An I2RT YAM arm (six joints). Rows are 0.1 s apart.
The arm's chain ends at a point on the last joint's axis. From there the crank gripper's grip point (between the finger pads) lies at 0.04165 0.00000 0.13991 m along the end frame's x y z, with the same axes.
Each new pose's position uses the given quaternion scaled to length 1; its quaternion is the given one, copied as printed.
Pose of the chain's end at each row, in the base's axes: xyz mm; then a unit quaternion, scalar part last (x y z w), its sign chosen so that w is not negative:
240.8 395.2 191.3 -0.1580 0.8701 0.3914 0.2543
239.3 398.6 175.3 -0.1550 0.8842 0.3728 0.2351
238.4 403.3 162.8 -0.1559 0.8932 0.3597 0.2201
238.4 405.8 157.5 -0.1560 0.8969 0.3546 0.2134
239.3 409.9 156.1 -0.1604 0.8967 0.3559 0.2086
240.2 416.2 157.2 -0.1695 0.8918 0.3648 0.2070
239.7 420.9 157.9 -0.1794 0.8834 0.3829 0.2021
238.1 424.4 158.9 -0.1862 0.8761 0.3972 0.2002
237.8 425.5 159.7 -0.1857 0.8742 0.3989 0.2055
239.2 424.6 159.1 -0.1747 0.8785 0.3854 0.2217
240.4 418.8 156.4 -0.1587 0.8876 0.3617 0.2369
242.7 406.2 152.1 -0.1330 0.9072 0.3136 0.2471
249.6 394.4 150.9 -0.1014 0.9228 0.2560 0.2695
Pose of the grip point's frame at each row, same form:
251.2 498.6 88.8 -0.1580 0.8701 0.3914 0.2543
246.2 496.9 67.6 -0.1550 0.8842 0.3728 0.2351
242.1 497.8 51.6 -0.1559 0.8932 0.3597 0.2201
240.6 498.8 45.0 -0.1560 0.8969 0.3546 0.2134
239.8 502.8 43.5 -0.1604 0.8967 0.3559 0.2086
238.9 510.8 46.0 -0.1695 0.8918 0.3648 0.2070
234.9 518.9 49.8 -0.1794 0.8834 0.3829 0.2021
231.1 525.2 53.6 -0.1862 0.8761 0.3972 0.2002
232.1 527.1 55.0 -0.1857 0.8742 0.3989 0.2055
239.8 524.5 52.7 -0.1747 0.8785 0.3854 0.2217
248.3 514.6 46.5 -0.1587 0.8876 0.3617 0.2369
258.7 491.4 34.6 -0.1330 0.9072 0.3136 0.2471
277.2 466.1 26.8 -0.1014 0.9228 0.2560 0.2695

